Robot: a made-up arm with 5 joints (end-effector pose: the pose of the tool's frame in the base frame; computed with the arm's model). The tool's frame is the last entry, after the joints. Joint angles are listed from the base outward.
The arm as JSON. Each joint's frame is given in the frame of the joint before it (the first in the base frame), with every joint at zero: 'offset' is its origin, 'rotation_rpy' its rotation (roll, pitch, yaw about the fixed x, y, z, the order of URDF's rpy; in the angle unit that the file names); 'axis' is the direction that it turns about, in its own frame. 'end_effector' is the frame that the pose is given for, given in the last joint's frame.
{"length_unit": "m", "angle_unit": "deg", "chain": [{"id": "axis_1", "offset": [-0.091, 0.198, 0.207], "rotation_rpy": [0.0, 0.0, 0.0], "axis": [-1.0, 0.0, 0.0]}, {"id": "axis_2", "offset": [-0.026, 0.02, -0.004], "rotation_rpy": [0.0, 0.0, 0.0], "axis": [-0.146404, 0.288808, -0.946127]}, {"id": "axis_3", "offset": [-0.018, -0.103, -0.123], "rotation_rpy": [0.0, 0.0, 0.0], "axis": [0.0, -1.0, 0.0]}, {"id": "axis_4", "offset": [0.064, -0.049, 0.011], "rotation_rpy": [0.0, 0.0, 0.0], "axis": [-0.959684, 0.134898, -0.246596]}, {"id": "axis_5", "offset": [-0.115, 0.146, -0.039], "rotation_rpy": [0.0, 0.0, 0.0], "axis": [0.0, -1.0, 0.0]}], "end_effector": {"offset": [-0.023, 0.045, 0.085], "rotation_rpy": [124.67, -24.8, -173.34]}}
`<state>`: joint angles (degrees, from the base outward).
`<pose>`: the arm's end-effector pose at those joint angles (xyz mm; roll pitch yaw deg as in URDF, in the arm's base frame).
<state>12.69 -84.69 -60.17 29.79 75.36</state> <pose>-147.9 66.0 90.2 157.89 -10.53 -77.78</pose>
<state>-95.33 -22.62 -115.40 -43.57 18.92</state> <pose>60.1 237.9 240.4 18.37 18.57 -73.88</pose>
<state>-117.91 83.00 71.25 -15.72 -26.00</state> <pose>-179.0 220.8 403.1 17.79 -48.43 -151.94</pose>
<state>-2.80 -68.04 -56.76 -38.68 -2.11</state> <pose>-64.8 219.4 261.7 70.08 -39.11 -78.99</pose>
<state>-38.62 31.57 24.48 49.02 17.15</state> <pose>-166.1 394.6 54.8 148.23 -19.24 139.61</pose>
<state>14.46 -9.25 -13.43 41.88 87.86</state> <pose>-269.6 129.4 -39.0 -168.92 17.93 -129.06</pose>
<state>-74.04 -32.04 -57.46 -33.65 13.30</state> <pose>-88.5 153.4 218.3 40.59 23.56 -114.73</pose>
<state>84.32 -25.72 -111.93 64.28 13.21</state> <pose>-237.9 148.6 222.7 -56.77 24.94 77.74</pose>
